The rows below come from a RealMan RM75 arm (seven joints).
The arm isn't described. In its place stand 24 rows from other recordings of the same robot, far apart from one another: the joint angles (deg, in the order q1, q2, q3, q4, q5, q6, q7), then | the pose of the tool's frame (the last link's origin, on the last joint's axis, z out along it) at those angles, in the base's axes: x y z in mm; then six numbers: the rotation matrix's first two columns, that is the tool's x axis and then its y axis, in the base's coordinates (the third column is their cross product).
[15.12 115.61 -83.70 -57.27 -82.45 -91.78 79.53] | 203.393, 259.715, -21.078, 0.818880, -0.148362, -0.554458, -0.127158, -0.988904, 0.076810
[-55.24 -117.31 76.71 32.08 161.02 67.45 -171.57] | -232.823, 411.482, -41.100, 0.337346, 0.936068, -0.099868, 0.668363, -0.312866, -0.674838
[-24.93 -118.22 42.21 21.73 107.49 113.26 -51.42] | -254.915, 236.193, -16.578, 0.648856, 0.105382, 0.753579, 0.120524, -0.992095, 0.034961
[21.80 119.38 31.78 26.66 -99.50 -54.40 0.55] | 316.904, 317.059, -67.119, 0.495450, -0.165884, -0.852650, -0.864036, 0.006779, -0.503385
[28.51 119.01 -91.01 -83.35 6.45 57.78 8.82] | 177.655, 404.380, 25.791, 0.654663, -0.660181, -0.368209, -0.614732, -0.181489, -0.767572
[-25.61 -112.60 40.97 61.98 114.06 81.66 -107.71] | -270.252, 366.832, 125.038, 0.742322, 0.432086, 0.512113, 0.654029, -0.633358, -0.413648
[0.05 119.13 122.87 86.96 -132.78 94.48 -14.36] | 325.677, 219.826, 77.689, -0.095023, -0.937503, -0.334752, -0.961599, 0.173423, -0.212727
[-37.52 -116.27 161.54 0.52 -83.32 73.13 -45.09] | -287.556, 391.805, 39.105, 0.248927, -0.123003, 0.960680, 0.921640, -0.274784, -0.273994
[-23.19 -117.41 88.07 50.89 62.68 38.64 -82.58] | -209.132, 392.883, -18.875, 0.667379, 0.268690, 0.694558, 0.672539, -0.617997, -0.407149
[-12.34 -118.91 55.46 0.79 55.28 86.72 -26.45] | -352.064, 217.178, -31.285, 0.625900, 0.063155, 0.777342, 0.709317, -0.460447, -0.533720
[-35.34 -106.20 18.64 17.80 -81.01 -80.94 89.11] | -293.735, 391.016, 107.735, 0.291559, 0.342359, 0.893188, 0.841846, -0.535203, -0.069656
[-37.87 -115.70 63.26 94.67 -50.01 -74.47 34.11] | -68.542, 402.359, 117.562, 0.857741, 0.288383, 0.425577, 0.497068, -0.676456, -0.543444
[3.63 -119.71 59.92 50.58 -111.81 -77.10 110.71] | -335.269, 235.087, 55.287, 0.590271, 0.163128, 0.790550, 0.724250, -0.539479, -0.429447
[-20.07 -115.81 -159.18 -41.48 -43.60 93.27 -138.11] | -370.881, 255.225, 48.306, -0.203039, 0.892607, 0.402528, 0.973745, 0.140848, 0.178836
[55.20 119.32 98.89 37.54 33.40 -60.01 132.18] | 173.992, 423.440, -72.532, 0.845319, -0.459247, 0.272997, -0.316044, -0.841826, -0.437544
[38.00 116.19 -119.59 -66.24 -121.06 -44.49 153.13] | 116.393, 329.466, -134.107, 0.893839, -0.446599, -0.040010, -0.441281, -0.860340, -0.255118
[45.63 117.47 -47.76 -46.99 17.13 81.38 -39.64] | 264.500, 391.720, 21.752, 0.464624, -0.883212, 0.063727, -0.762816, -0.435758, -0.477731
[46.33 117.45 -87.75 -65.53 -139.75 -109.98 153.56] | 151.430, 313.475, -25.479, 0.562813, -0.581839, 0.587116, -0.630200, -0.761666, -0.150707
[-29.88 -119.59 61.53 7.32 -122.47 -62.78 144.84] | -302.240, 337.815, -56.444, 0.751123, 0.168432, 0.638314, 0.593694, -0.595171, -0.541570
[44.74 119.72 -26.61 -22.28 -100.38 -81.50 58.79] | 185.657, 400.632, -2.183, 0.666897, 0.011755, -0.745057, -0.382340, -0.852821, -0.355686
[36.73 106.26 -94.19 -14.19 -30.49 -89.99 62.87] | 211.790, 365.143, 38.323, 0.487039, -0.112236, -0.866139, -0.419941, -0.899642, -0.119560
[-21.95 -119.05 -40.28 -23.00 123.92 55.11 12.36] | -303.126, 324.704, -63.236, 0.831452, 0.043840, 0.553865, 0.548028, -0.228703, -0.804587
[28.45 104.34 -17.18 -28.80 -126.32 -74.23 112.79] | 382.965, 344.985, 125.793, 0.232147, -0.672763, -0.702494, -0.972637, -0.153738, -0.174187
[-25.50 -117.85 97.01 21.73 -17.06 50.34 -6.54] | -308.055, 382.504, 14.078, 0.747462, -0.042950, 0.662915, 0.656413, -0.105611, -0.746973
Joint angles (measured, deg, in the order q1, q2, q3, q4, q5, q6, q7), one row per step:
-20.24 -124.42 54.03 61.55 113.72 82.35 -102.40
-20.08 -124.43 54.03 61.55 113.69 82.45 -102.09
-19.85 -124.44 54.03 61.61 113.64 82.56 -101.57
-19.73 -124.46 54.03 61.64 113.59 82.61 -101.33
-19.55 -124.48 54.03 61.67 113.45 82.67 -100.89
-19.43 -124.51 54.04 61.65 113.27 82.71 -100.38
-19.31 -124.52 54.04 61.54 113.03 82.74 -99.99
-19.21 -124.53 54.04 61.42 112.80 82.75 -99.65
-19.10 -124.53 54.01 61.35 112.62 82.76 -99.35
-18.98 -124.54 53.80 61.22 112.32 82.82 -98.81
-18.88 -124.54 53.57 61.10 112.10 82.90 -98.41
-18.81 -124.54 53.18 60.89 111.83 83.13 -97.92
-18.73 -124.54 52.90 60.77 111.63 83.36 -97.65
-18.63 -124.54 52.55 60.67 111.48 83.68 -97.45
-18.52 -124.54 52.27 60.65 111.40 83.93 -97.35
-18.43 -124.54 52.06 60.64 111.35 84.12 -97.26
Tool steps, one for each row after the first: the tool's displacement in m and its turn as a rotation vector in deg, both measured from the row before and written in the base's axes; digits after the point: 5 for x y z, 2 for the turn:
-0.00069 -0.00089 -0.00010 0.00 0.06 -0.16
-0.00088 -0.00110 0.00010 0.09 0.15 -0.32
-0.00036 -0.00056 -0.00001 0.05 0.03 -0.14
-0.00049 -0.00077 0.00007 0.13 0.03 -0.27
-0.00015 -0.00054 -0.00012 0.14 0.00 -0.36
-0.00033 -0.00058 -0.00017 0.10 -0.12 -0.20
-0.00028 -0.00047 -0.00020 0.10 -0.13 -0.16
-0.00043 -0.00044 0.00006 0.13 -0.08 -0.12
-0.00063 -0.00046 0.00048 0.30 -0.18 -0.21
-0.00073 -0.00044 0.00054 0.24 -0.17 -0.10
-0.00080 -0.00061 0.00072 0.23 -0.30 -0.13
-0.00058 -0.00065 0.00058 0.12 -0.26 -0.05
-0.00078 -0.00089 0.00075 0.07 -0.29 0.03
-0.00074 -0.00078 0.00074 0.06 -0.19 0.07
-0.00060 -0.00062 0.00056 0.05 -0.13 0.04

